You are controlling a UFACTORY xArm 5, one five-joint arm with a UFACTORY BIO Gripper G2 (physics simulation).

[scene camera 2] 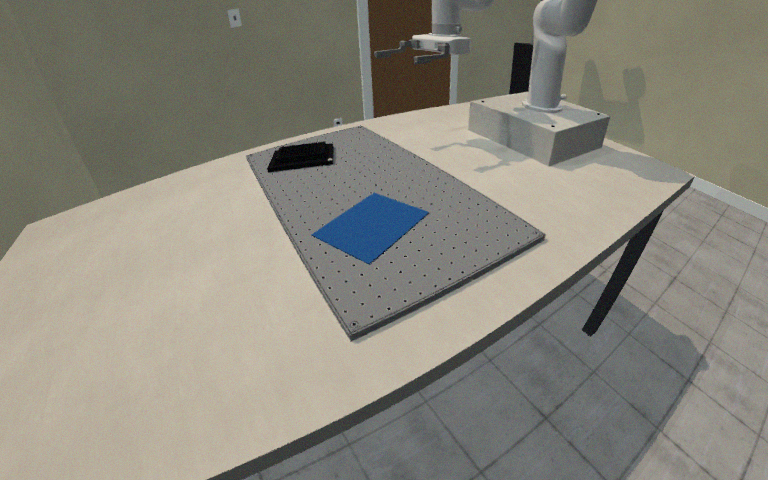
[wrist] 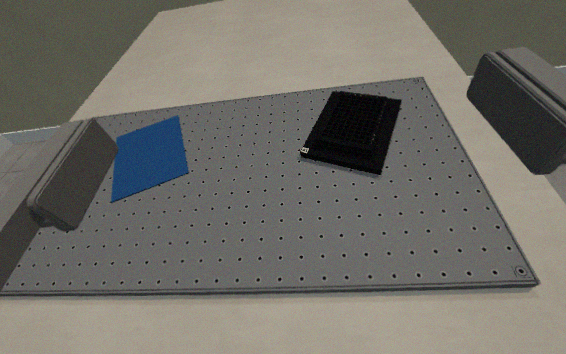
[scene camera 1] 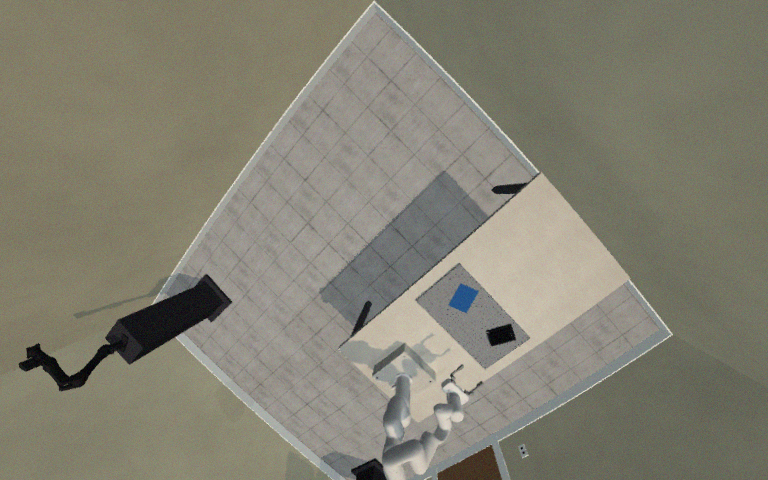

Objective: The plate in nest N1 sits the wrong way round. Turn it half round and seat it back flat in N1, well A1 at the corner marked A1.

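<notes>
A black plate (wrist: 356, 117) (scene camera 2: 305, 150) with a grid of wells lies in the black nest (wrist: 344, 161) (scene camera 2: 283, 166), near one end of the perforated board. In the overhead view plate and nest merge into one black shape. A small white mark (wrist: 305, 150) (scene camera 2: 330, 160) is at one nest corner; its lettering is too small to read. Well A1 cannot be told on the plate. My gripper (scene camera 1: 471, 375) (scene camera 2: 396, 57) (wrist: 296, 145) is open and empty, high above the table and to the robot's side of the board, apart from the plate.
A flat blue sheet (scene camera 1: 463, 297) (scene camera 2: 370, 227) (wrist: 150, 159) lies on the grey perforated board (scene camera 1: 481, 353) (scene camera 2: 453, 249) (wrist: 260, 210). The arm stands on a grey base block (scene camera 2: 509, 127) at one end of the table (scene camera 2: 169, 339). A separate black pedestal (scene camera 1: 167, 319) stands across the floor.
</notes>
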